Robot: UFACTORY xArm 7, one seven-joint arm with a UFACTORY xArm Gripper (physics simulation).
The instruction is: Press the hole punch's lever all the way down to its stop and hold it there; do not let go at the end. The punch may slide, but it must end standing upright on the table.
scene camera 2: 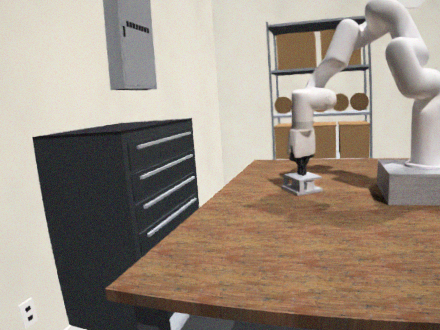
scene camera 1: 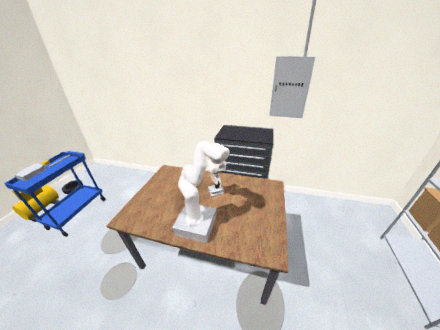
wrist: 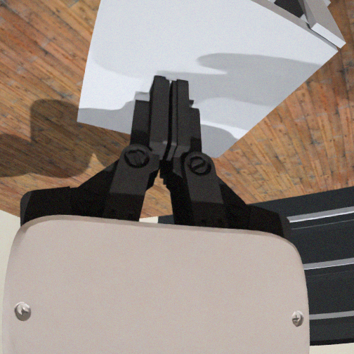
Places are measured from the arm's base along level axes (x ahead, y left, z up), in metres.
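Pixels of known places: gripper, between the fingertips: point(scene camera 2: 301, 174) point(scene camera 1: 217, 187); arm's base, origin of its link: point(scene camera 2: 424, 165) point(scene camera 1: 194, 218).
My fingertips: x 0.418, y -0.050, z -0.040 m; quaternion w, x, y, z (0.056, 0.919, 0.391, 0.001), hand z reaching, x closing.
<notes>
Ahead of a thing's pixels: the offset from my fingertips to its top centre. Level surfaces: height alone.
The light grey hole punch @[dx +0.000, dy +0.016, dz +0.000 m] point(scene camera 1: 216, 191) point(scene camera 2: 302, 189) stands upright on the wooden table @[dz -0.056 m] point(scene camera 1: 250, 235) point(scene camera 2: 280, 250). Its flat lever plate @[dx -0.003, dy +0.013, dz +0.000 m] point(scene camera 2: 306, 177) point(wrist: 200, 30) lies about level, roughly parallel to the base, in the scene camera 2 view. My gripper point(scene camera 1: 217, 186) point(scene camera 2: 302, 173) point(wrist: 165, 97) is shut and empty, pointing down. Its closed fingertips rest on the top of the lever plate, near one end in the wrist view. The exact contact under the fingertips is hidden.
The arm's grey base block point(scene camera 1: 192, 227) point(scene camera 2: 410, 187) stands on the table. A black drawer cabinet point(scene camera 1: 245, 135) point(scene camera 2: 85, 200) stands beyond the table edge. A blue cart point(scene camera 1: 70, 205) is at the left and a shelf rack point(scene camera 2: 320, 71) stands behind the arm.
</notes>
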